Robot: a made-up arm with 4 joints.
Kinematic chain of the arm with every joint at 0, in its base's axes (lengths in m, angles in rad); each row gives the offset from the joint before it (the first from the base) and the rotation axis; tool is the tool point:
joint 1: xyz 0 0 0.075 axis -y
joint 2: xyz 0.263 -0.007 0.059 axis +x
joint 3: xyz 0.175 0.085 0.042 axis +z
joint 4: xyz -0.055 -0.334 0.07 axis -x
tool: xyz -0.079 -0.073 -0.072
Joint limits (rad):
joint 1: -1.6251..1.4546
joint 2: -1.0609..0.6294
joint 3: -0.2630..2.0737
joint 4: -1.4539..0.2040
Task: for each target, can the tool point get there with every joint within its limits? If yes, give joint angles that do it. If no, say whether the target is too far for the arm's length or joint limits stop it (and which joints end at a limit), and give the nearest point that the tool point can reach.
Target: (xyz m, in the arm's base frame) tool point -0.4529 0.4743 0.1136
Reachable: no: joint limits stop it (at a limit: joint 1, joint 2, joint 3, joint 4) | nearest point -0.3105 -0.0974 0.3120 | short by 0.622 m
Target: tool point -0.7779 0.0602 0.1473
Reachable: no: joint limits stop it (at a limit: joint 1, joint 2, joint 3, joint 4) | nearest point -0.3105 -0.0974 0.3120 | short by 0.520 m
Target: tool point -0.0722 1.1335 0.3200
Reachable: no: too far | nearest point 0.0359 0.1720 0.9474 | short by 1.153 m
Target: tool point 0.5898 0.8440 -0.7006
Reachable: no: too far | nearest point 0.5283 0.1721 -0.6197 | short by 0.680 m
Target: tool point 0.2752 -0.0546 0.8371
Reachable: yes | joints 1.0945 -0.5145 1.5300 -0.4211
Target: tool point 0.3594 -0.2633 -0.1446
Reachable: yes | joints -0.5666 0.2379 0.3481 -0.9330
